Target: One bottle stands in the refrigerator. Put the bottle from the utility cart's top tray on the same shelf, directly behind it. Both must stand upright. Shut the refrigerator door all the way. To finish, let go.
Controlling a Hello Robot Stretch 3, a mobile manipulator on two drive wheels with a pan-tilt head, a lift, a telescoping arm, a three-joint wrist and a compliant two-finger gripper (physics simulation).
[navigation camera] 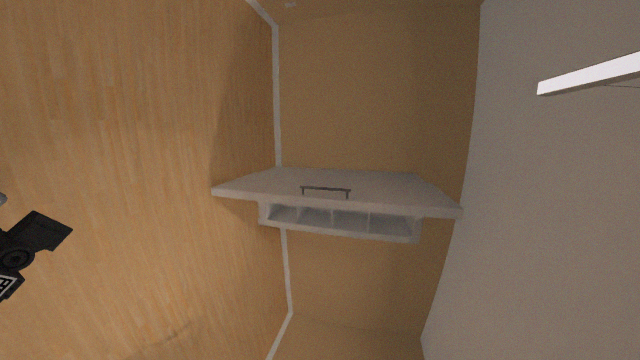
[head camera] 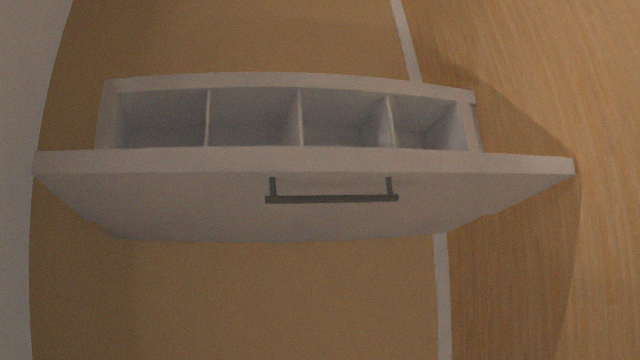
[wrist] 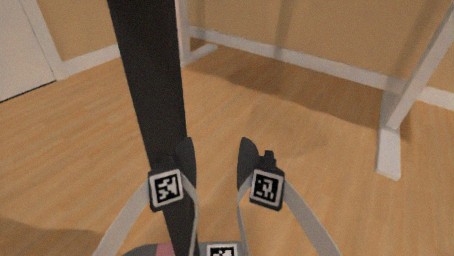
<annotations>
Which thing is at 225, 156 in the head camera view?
A white refrigerator.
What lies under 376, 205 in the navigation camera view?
A white refrigerator.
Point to my gripper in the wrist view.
216, 155
</annotations>
